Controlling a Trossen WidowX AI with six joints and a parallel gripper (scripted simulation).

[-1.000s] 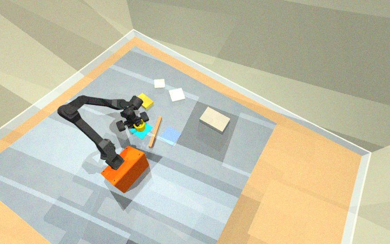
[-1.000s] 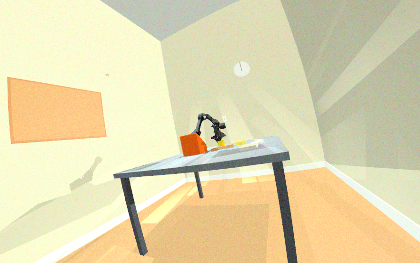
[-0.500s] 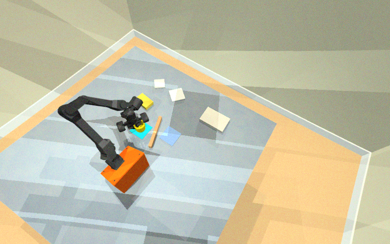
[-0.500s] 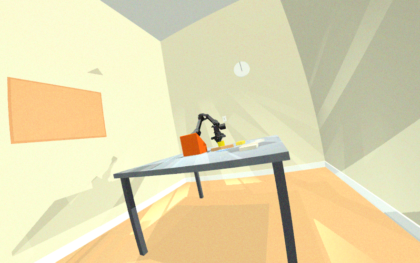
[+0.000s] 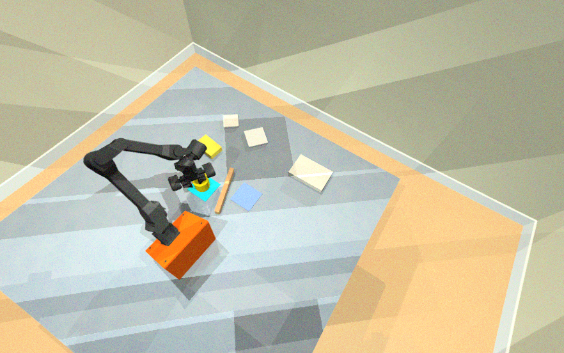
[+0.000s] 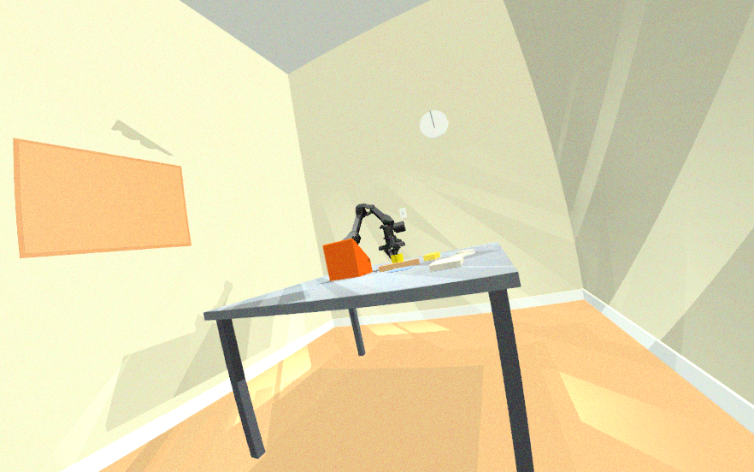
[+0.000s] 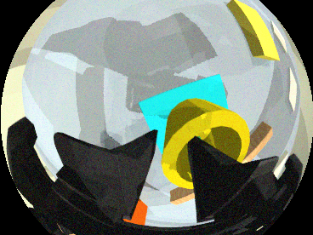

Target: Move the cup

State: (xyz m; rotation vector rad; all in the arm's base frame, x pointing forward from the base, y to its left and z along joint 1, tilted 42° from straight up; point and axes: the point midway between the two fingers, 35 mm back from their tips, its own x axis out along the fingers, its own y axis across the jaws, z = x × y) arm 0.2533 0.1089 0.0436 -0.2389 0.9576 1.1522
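Right now my gripper tip is 20 mm short of the yellow cup and 10 mm to the left of it. From my gripper tip the other things lie so: wooden stick: 110 mm to the right, 60 mm ahead, 30 mm below; cyan pad: 50 mm below, 20 mm to the right, 20 mm ahead; yellow block: 210 mm ahead, 100 mm to the left, 20 mm below.
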